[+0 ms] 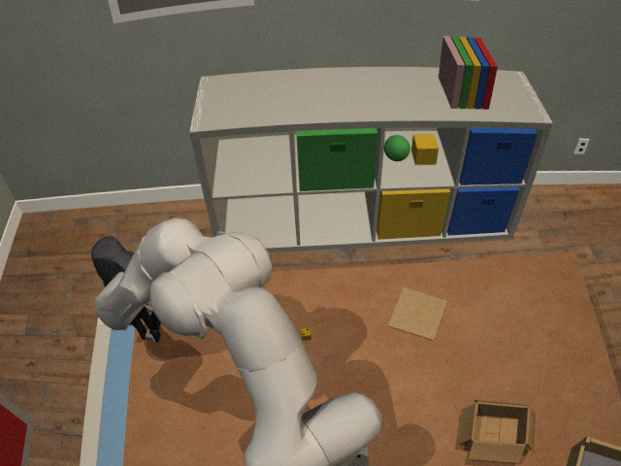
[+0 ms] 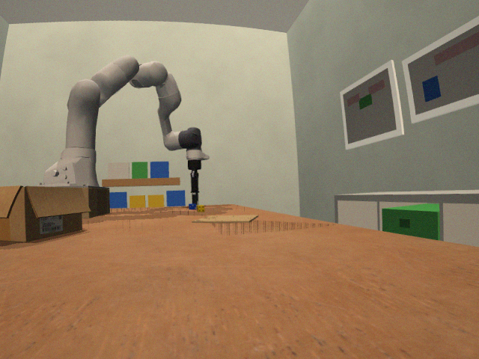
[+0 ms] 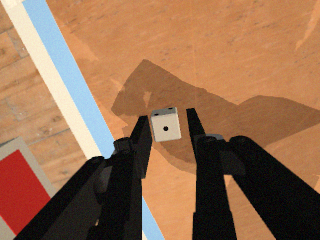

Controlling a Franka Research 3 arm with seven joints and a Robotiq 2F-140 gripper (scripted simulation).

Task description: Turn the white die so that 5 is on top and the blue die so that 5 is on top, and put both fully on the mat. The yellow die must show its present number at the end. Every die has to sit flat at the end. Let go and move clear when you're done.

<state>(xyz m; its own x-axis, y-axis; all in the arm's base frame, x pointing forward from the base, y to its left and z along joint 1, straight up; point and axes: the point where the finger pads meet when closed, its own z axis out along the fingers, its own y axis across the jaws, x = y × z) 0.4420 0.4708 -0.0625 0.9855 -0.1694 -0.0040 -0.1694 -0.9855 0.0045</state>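
Right now my hand is 3 cm above the white die. Round my hand: tan mat (7 cm ahead, 77 cm to the right, 4 cm below); then yellow die (1 cm ahead, 45 cm to the right, 3 cm below); then blue die (2 cm behind, 28 cm to the right, 3 cm below).
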